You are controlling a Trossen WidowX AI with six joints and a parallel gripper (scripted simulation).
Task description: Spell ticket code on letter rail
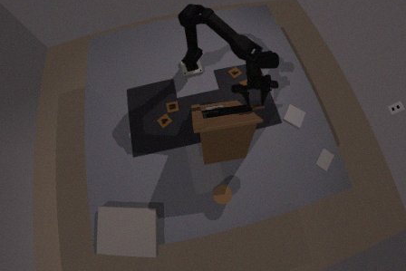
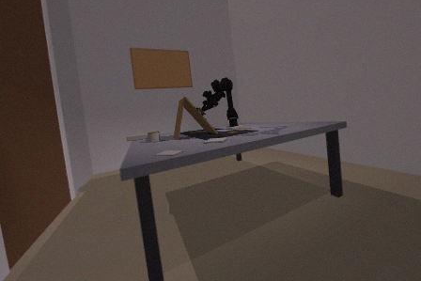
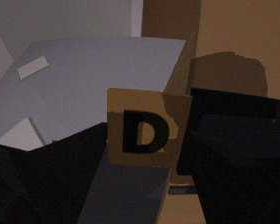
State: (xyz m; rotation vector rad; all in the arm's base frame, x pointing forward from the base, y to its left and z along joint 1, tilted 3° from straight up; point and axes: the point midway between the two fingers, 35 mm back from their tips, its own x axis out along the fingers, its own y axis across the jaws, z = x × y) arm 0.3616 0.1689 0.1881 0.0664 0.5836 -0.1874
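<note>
Right now my gripper tip is 9 cm past the white ticket, 15 cm to the left of it and 9 cm above it. Round my gripper tip: white box 31 cm ahead, 71 cm to the right, 16 cm below; letter tile right at my gripper tip; dark mat 19 cm behind, 19 cm to the right, 17 cm below.
</note>
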